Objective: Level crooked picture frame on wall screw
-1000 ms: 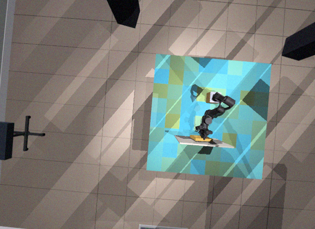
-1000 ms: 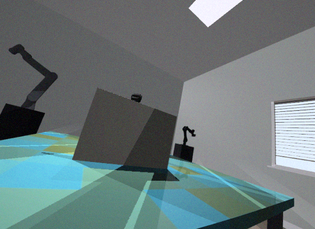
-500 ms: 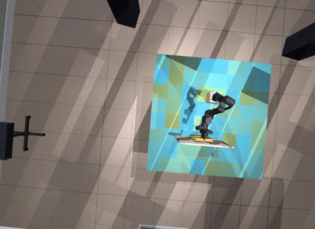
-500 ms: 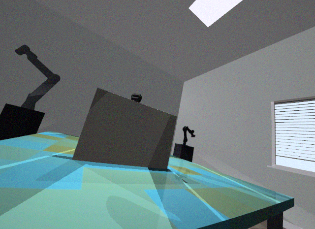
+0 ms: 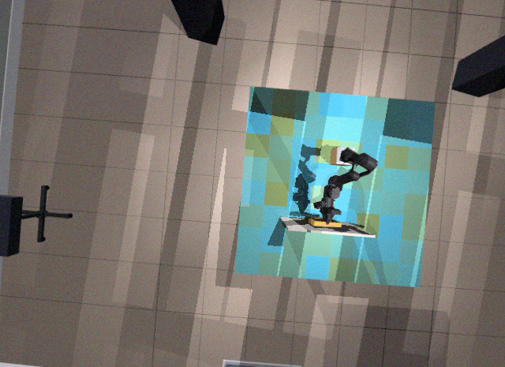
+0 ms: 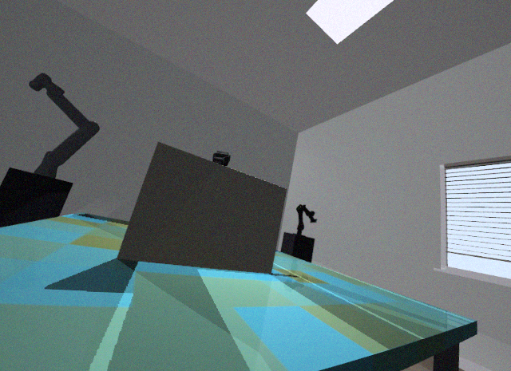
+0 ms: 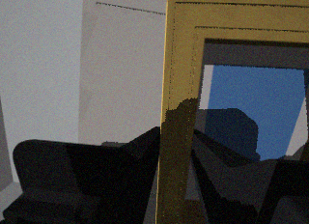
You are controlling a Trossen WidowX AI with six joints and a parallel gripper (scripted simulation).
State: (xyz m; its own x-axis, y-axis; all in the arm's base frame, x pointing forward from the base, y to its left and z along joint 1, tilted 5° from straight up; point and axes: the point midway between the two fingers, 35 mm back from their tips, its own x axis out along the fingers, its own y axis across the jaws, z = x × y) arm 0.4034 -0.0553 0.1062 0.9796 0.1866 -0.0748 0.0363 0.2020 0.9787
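Right now the picture frame is 5 cm below my gripper tip and 1 cm ahead of it. Round my gripper tip: wall panel: 7 cm below, 2 cm ahead, 1 cm to the left.
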